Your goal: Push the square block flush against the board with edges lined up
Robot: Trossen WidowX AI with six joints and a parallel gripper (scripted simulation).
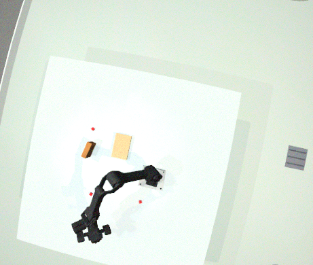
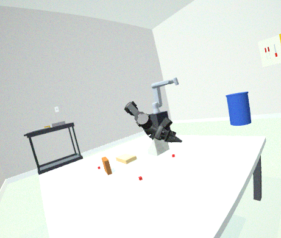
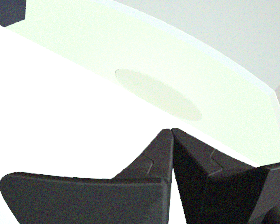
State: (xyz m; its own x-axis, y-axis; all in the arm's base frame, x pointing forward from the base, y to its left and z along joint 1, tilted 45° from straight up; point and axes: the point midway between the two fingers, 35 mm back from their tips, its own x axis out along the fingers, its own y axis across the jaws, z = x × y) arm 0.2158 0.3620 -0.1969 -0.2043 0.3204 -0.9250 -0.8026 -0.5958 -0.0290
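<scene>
Now: the orange square block 49 cm to the right of my gripper tip, 22 cm ahead of it and 14 cm below it. Round my gripper tip: tan board (56 cm to the right, 18 cm below, 3 cm ahead).
</scene>
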